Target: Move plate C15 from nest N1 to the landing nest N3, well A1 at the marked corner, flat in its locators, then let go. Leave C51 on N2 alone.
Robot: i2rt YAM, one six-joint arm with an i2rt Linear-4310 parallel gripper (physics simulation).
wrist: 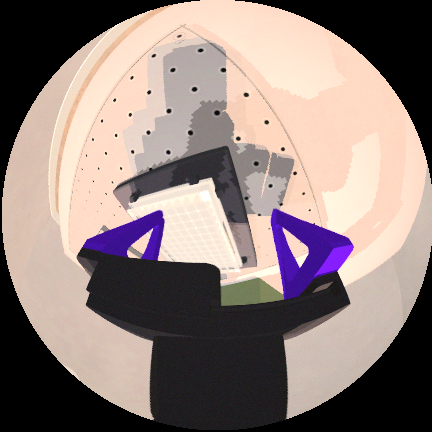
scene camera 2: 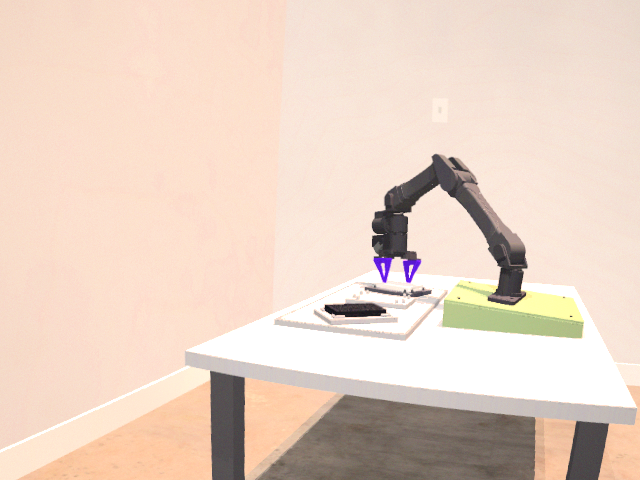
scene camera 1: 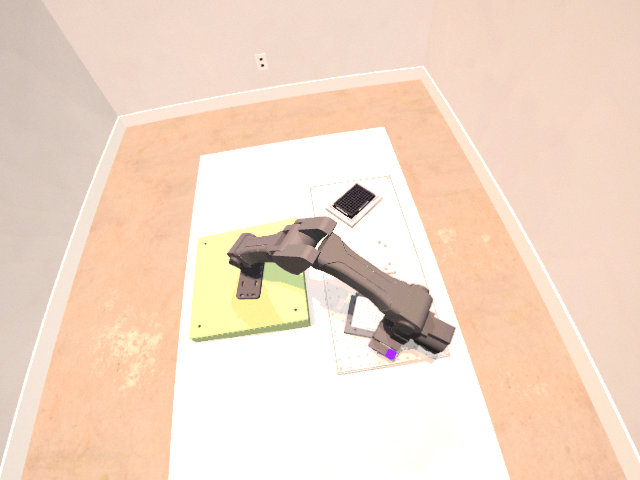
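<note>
A white well plate (scene camera 1: 366,313) (scene camera 2: 395,286) (wrist: 195,225) lies in a dark grey nest (scene camera 1: 356,329) (scene camera 2: 421,293) (wrist: 230,175). A black well plate (scene camera 1: 355,200) (scene camera 2: 355,310) lies in a white nest (scene camera 1: 353,222) (scene camera 2: 356,319). Between them, a white nest (scene camera 2: 382,301) with small posts stands without a plate. No plate or nest labels can be read, nor the marked corner. My gripper (scene camera 2: 397,281) (wrist: 217,214) is open and empty. Its purple fingers point down above the dark nest's end of the board. In scene camera 1 the arm hides part of the white plate and the fingertips.
The nests stand on a perforated white board (scene camera 1: 356,361) (scene camera 2: 294,317) (wrist: 150,115) on the white table (scene camera 1: 258,403) (scene camera 2: 413,366). The arm is mounted on a yellow-green block (scene camera 1: 248,322) (scene camera 2: 506,321) beside the board.
</note>
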